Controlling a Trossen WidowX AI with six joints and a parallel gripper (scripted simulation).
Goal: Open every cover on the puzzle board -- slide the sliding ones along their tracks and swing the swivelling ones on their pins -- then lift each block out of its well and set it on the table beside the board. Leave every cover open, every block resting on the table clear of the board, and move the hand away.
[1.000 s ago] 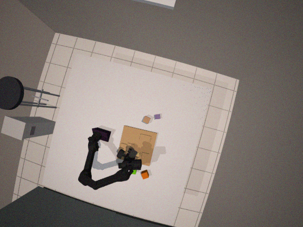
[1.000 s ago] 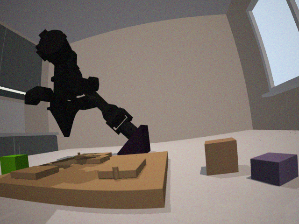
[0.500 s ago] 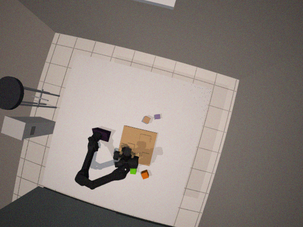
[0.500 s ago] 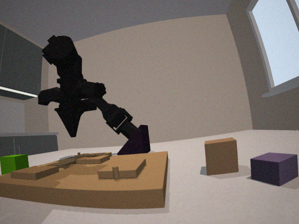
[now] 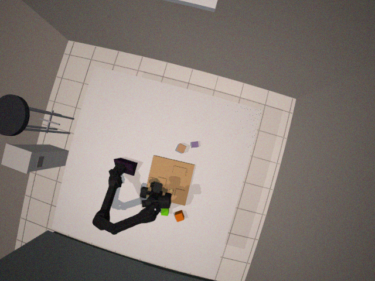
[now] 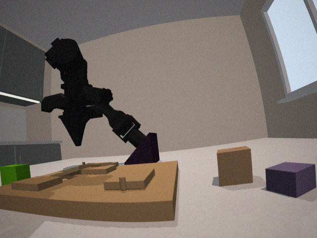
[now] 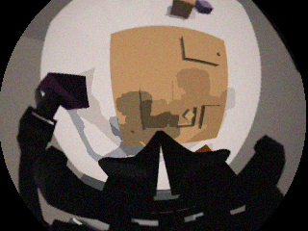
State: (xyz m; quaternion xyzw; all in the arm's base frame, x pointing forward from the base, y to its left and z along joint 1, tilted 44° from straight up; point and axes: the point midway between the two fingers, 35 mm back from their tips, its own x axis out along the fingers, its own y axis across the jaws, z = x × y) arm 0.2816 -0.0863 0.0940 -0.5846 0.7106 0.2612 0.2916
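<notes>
The tan puzzle board is 7 cm to the left of my gripper tip, 6 cm below it and 5 cm ahead of it. Also, from my gripper tip: orange block 18 cm to the right, 16 cm ahead, 6 cm below; brown block 30 cm to the left, 12 cm ahead, 6 cm below; green block 15 cm to the right, 6 cm below, 5 cm ahead.
</notes>
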